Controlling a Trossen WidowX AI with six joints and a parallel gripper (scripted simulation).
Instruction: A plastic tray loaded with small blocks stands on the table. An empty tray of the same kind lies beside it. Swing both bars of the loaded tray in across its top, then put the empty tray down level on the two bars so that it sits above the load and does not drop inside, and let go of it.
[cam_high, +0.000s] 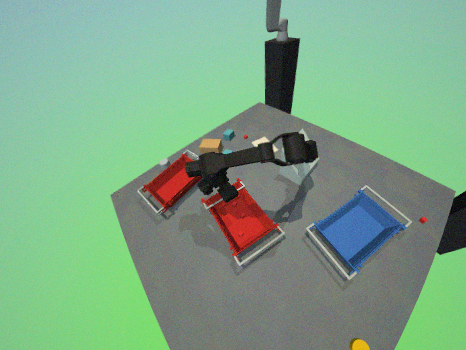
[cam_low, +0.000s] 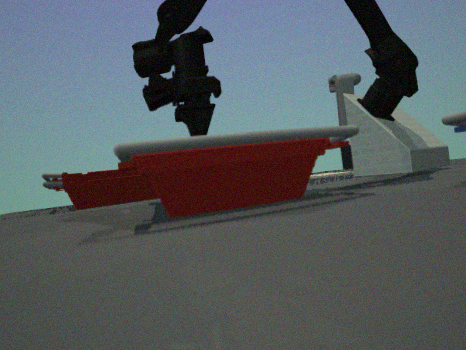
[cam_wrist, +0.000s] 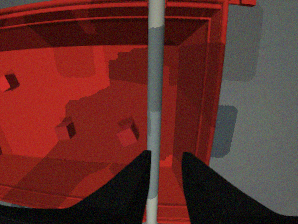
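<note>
The blue tray lies 310 mm behind my gripper tip, 460 mm to the left of it and 40 mm below it. The rest, counted from my gripper tip: grey cylinder 150 mm ahead, 430 mm to the right, 50 mm below; cream sheet 400 mm behind, 160 mm to the right, 80 mm below; orange box 140 mm behind, 370 mm to the right, 60 mm below.
</note>
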